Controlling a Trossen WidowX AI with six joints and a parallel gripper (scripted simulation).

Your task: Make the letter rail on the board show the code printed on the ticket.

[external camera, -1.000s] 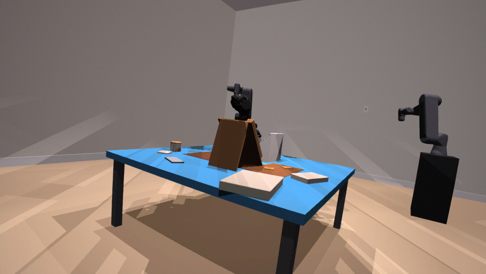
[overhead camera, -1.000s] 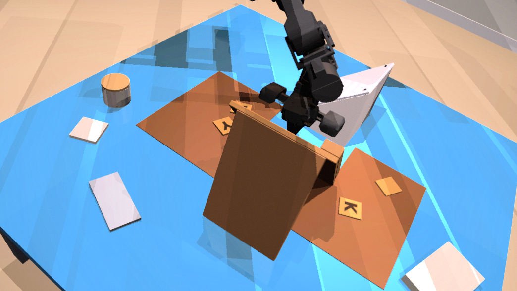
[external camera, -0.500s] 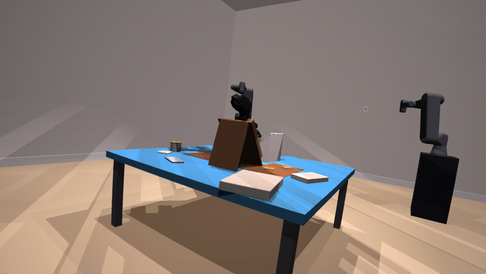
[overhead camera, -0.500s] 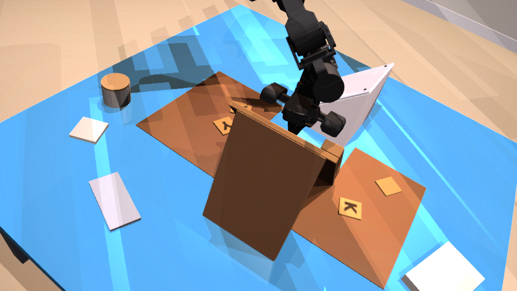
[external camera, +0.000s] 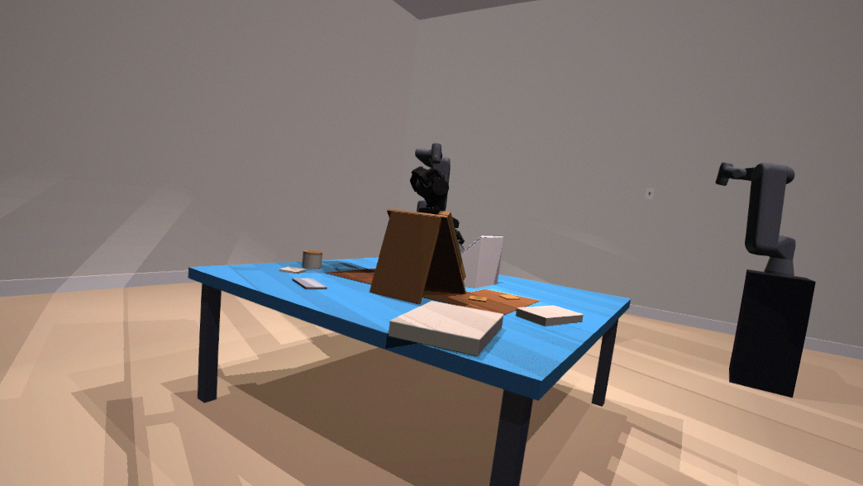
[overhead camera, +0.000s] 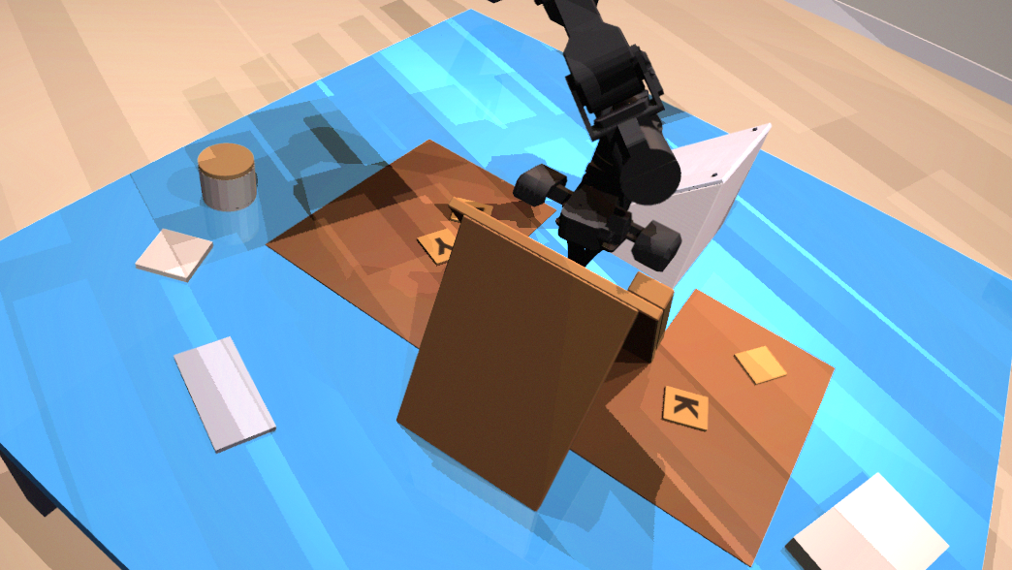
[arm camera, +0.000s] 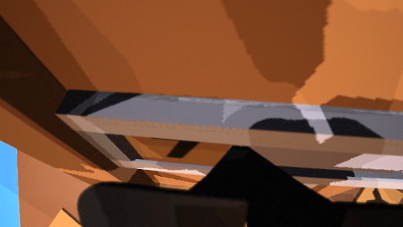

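The white ticket is 5 cm behind my gripper tip, 5 cm to the right of it and 8 cm below it. From my gripper tip the other things lie so: grey card: 31 cm ahead, 25 cm to the right, 17 cm below; brown mat: 14 cm behind, 4 cm to the right, 18 cm below; pale block: 6 cm behind, 46 cm to the left, 17 cm below.
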